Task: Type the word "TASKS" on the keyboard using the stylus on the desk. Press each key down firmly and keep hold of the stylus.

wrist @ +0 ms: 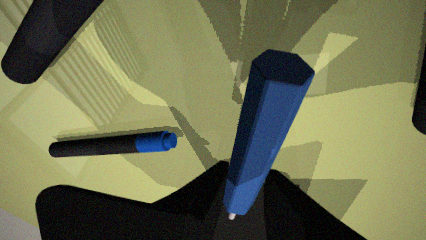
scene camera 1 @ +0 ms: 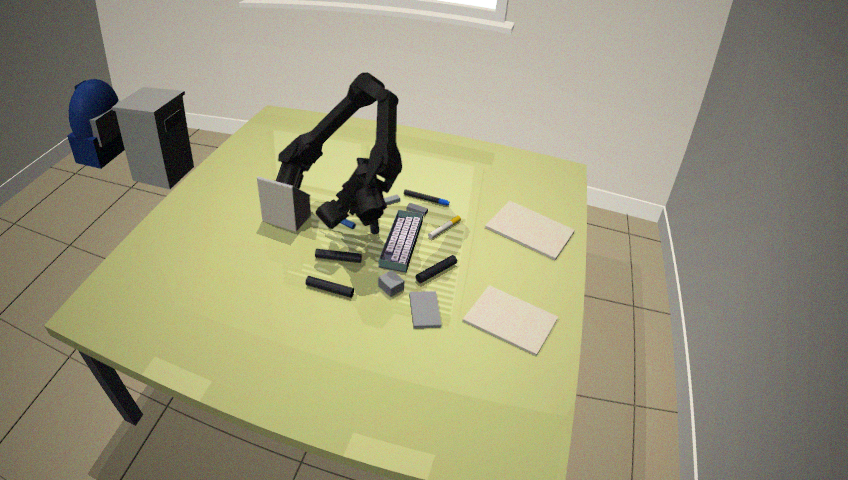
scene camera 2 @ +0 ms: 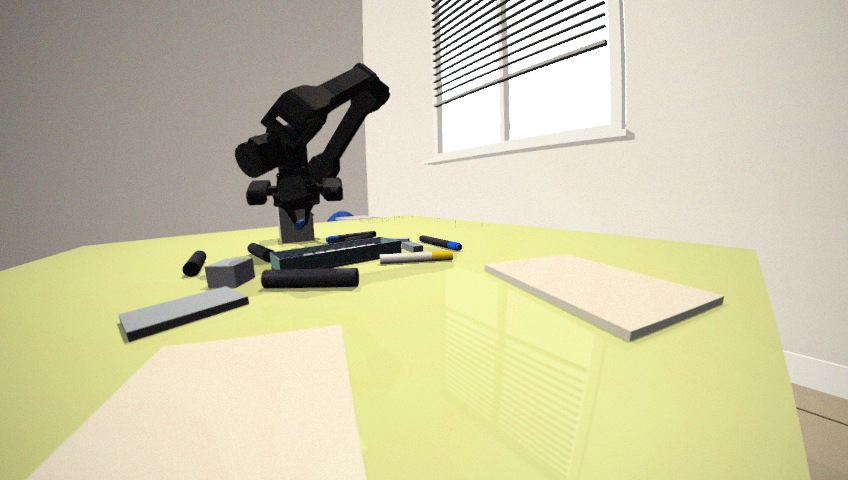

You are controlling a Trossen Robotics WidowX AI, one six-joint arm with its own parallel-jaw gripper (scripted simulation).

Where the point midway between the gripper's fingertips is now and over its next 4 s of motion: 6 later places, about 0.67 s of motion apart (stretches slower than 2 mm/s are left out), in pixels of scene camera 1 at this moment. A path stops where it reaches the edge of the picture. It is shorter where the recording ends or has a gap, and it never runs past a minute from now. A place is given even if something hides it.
The gripper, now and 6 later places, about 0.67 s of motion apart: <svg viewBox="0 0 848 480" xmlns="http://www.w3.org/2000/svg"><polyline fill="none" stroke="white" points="336,217 347,240 380,240 410,215 409,225 408,228 408,230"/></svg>
